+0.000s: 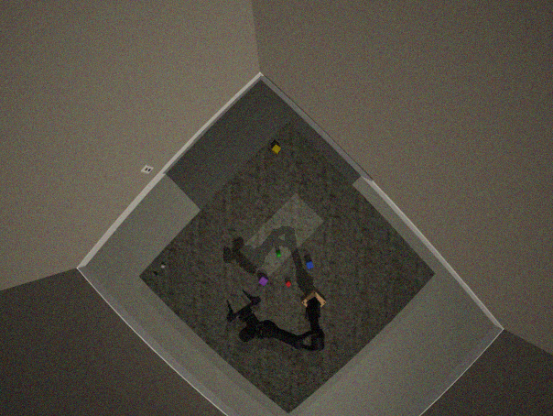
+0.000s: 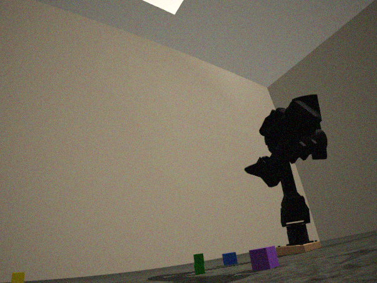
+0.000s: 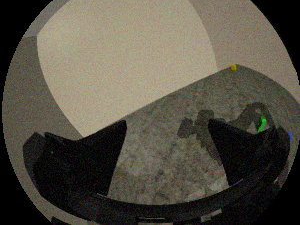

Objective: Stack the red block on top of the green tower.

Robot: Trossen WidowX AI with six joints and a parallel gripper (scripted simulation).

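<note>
Right now my gripper tip is 210 mm to the left of the red block, 190 mm above it and 180 mm past it. Round my gripper tip: yellow block (650 mm to the right, 460 mm ahead, 180 mm below); then purple block (180 mm below, 120 mm to the right, 70 mm behind); then blue block (380 mm to the right, 190 mm below, 170 mm behind).
</note>
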